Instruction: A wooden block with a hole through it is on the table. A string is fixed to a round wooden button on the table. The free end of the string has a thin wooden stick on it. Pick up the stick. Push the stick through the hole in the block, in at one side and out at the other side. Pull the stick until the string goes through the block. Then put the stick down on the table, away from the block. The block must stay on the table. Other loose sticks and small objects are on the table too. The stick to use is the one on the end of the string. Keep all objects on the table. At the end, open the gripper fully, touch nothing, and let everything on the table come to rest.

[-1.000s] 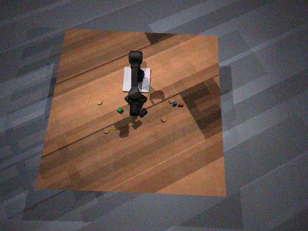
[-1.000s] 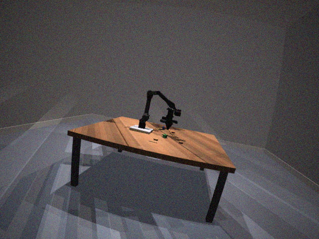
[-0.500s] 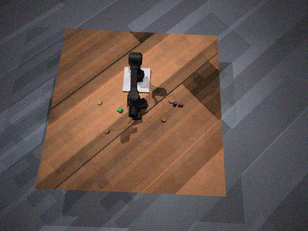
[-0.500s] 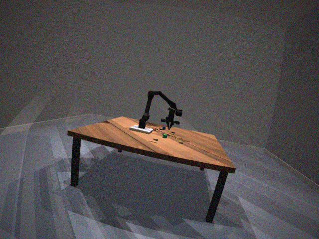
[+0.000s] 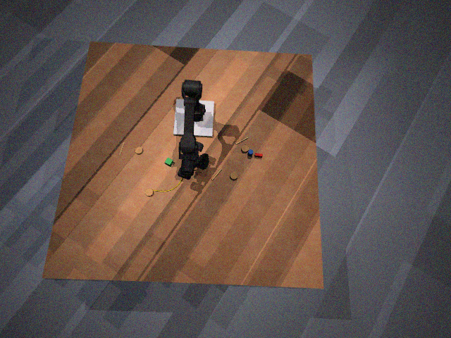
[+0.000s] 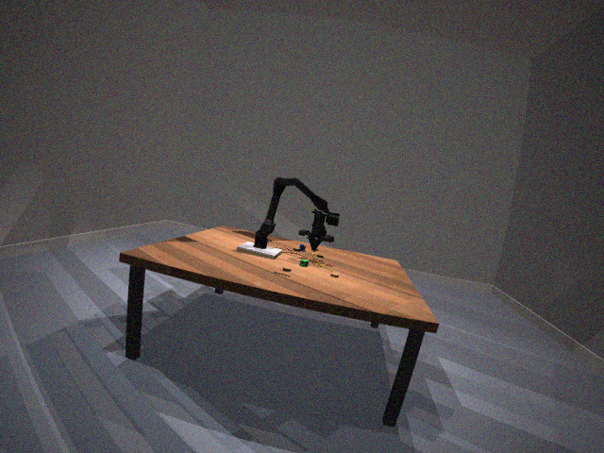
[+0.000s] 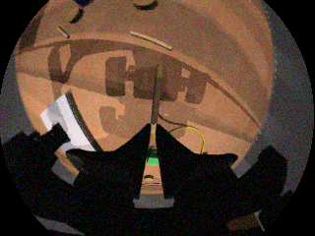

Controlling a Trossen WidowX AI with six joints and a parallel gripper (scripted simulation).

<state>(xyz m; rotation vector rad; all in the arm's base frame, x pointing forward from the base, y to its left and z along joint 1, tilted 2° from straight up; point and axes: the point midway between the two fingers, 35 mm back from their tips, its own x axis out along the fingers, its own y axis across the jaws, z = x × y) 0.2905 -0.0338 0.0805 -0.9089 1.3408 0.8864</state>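
Now: gripper tip 40 mm past the green block, 120 mm to the left of it and 50 mm above it. The rest, counted from my gripper tip: round wooden button (110 mm ahead, 220 mm to the right, 60 mm below); then blue piece (70 mm behind, 310 mm to the left, 40 mm below); then thin wooden stick (10 mm ahead, 10 mm to the left).
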